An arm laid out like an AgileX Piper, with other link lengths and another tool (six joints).
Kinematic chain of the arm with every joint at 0, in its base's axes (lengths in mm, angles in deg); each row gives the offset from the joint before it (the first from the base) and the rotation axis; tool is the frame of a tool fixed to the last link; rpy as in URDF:
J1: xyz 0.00 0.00 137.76 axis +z
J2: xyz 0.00 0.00 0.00 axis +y
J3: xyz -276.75 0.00 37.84 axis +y
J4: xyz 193.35 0.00 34.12 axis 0.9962 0 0.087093
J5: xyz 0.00 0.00 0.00 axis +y
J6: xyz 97.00 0.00 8.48 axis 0.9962 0 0.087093
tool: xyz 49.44 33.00 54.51 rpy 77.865 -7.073 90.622
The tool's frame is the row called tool.
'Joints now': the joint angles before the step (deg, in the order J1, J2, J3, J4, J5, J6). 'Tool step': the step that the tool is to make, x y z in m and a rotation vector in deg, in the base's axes. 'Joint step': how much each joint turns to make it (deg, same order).
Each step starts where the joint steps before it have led.
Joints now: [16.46, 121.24, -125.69, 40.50, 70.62, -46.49]
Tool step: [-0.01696, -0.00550, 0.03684, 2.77, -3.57, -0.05]
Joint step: [-0.32, -4.46, 0.01, 1.60, 0.13, 0.23]
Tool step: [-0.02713, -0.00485, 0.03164, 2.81, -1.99, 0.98]
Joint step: [0.00, -5.81, 3.27, 2.46, 0.15, -0.41]
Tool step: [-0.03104, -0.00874, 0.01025, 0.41, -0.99, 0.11]
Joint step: [0.00, -8.04, 10.46, 1.08, -2.41, -2.69]
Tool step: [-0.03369, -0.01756, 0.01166, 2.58, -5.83, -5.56]
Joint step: [0.00, -12.40, 16.85, 1.74, -11.49, -4.42]
